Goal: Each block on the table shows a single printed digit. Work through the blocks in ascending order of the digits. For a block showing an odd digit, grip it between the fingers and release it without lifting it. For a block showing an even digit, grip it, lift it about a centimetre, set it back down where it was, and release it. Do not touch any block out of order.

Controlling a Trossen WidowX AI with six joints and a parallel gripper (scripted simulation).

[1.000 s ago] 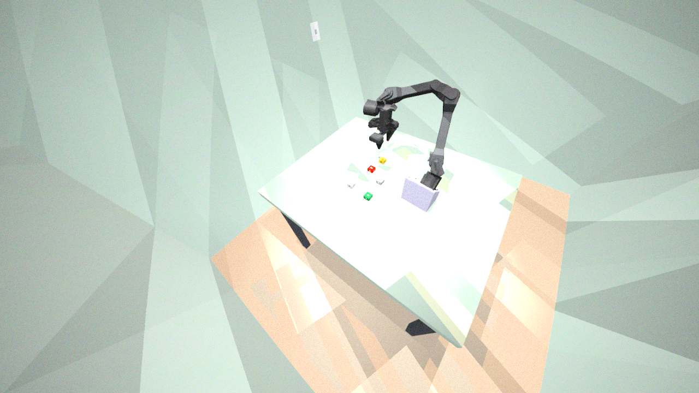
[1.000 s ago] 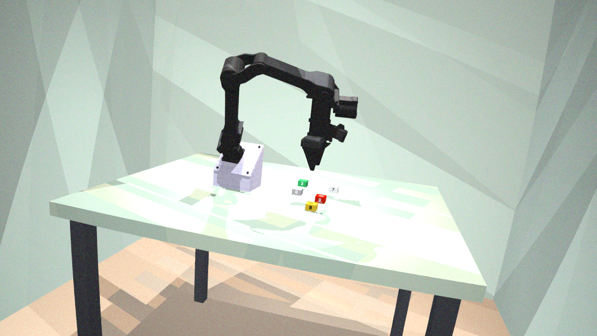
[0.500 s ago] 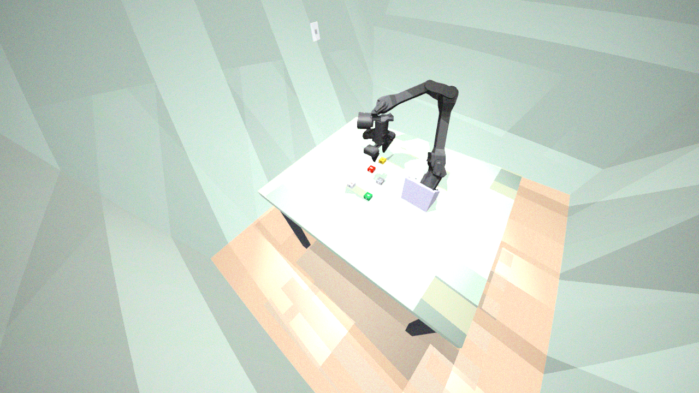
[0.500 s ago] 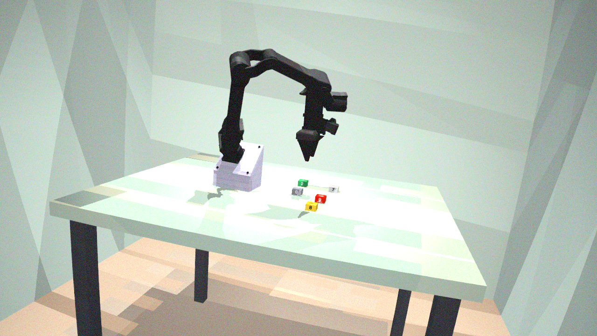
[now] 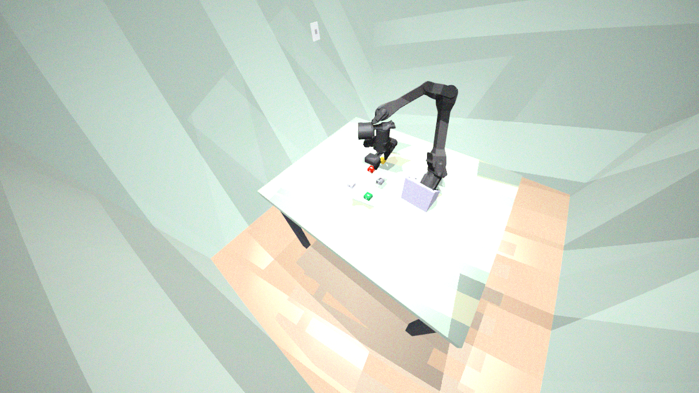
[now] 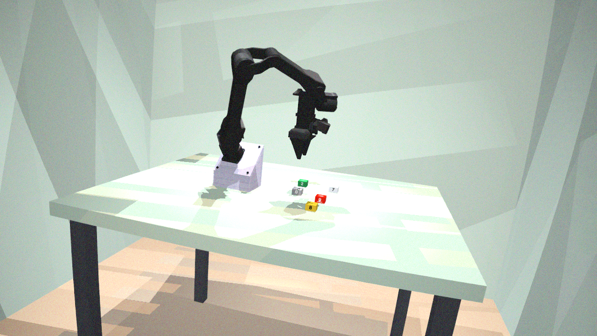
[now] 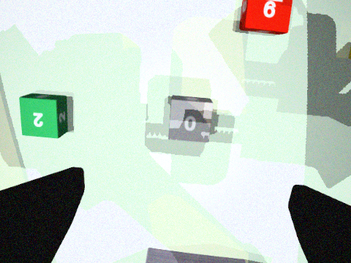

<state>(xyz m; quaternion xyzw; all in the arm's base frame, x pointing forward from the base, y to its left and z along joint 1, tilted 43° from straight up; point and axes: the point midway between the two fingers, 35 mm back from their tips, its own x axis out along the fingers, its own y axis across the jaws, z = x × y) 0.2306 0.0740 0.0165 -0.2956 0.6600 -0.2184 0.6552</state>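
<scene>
Right now the grey block marked 0 is 120 mm below my gripper tip. Round my gripper tip: red block: 120 mm below, 90 mm ahead, 40 mm to the right; white block marked 7: 120 mm below, 110 mm to the left, 100 mm ahead; green block: 120 mm to the left, 120 mm below, 20 mm behind.
</scene>
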